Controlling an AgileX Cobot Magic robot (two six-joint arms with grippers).
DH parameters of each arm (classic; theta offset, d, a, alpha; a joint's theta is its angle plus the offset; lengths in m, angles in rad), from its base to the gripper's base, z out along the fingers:
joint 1: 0 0.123 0 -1.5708
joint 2: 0.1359 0 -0.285 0
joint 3: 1.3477 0 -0.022 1.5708
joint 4: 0 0.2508 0 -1.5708
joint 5: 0 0 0.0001 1.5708
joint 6: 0 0.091 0 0
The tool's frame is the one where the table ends.
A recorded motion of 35 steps. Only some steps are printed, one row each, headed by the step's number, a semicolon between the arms.
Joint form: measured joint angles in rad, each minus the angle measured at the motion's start. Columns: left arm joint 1, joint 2, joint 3, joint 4, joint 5, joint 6; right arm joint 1, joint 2, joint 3, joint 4, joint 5, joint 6.
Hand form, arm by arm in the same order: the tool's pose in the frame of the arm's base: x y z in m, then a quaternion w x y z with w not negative. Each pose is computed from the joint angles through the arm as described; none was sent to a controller.
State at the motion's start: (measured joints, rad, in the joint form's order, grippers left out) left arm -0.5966 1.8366 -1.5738 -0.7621 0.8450 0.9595; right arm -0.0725 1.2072 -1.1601 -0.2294 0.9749 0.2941
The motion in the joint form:
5: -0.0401 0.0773 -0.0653 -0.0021 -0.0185 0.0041; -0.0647 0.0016 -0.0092 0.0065 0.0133 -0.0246
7: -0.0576 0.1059 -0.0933 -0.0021 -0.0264 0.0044; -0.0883 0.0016 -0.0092 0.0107 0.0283 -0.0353
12: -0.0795 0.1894 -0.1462 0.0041 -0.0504 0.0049; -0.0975 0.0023 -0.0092 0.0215 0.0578 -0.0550
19: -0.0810 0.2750 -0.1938 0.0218 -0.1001 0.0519; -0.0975 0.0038 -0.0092 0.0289 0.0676 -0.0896
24: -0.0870 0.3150 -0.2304 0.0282 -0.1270 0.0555; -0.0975 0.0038 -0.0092 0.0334 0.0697 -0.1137
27: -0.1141 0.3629 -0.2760 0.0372 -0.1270 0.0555; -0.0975 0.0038 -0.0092 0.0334 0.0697 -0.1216
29: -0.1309 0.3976 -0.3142 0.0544 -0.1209 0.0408; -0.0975 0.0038 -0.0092 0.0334 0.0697 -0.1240
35: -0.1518 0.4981 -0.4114 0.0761 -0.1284 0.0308; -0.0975 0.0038 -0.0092 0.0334 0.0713 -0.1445
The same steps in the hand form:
5: 0.3209 -0.2949 0.2918 0.30576 0.52340 0.74167 -0.28720; 0.2345 -0.0493 0.3630 0.31445 0.16203 0.93132 -0.08667
7: 0.3220 -0.3049 0.2880 0.30638 0.52833 0.73736 -0.28861; 0.2322 -0.0545 0.3621 0.30581 0.16987 0.93243 -0.09060
12: 0.3311 -0.3229 0.2668 0.29964 0.53277 0.73832 -0.28506; 0.2298 -0.0558 0.3603 0.29014 0.16875 0.93761 -0.09069
19: 0.3476 -0.3332 0.2417 0.30958 0.54518 0.73360 -0.26225; 0.2295 -0.0553 0.3594 0.28319 0.15414 0.94208 -0.09231
24: 0.3545 -0.3406 0.2340 0.31906 0.54512 0.73196 -0.25551; 0.2294 -0.0549 0.3592 0.28111 0.14350 0.94426 -0.09357
27: 0.3528 -0.3561 0.2237 0.31444 0.55761 0.72428 -0.25616; 0.2294 -0.0549 0.3592 0.28073 0.13976 0.94482 -0.09468
29: 0.3522 -0.3661 0.2170 0.30927 0.56452 0.72148 -0.25521; 0.2294 -0.0549 0.3592 0.28062 0.13863 0.94499 -0.09502
35: 0.3592 -0.3853 0.1939 0.30707 0.57317 0.71740 -0.25004; 0.2292 -0.0549 0.3591 0.27887 0.12905 0.94657 -0.09790

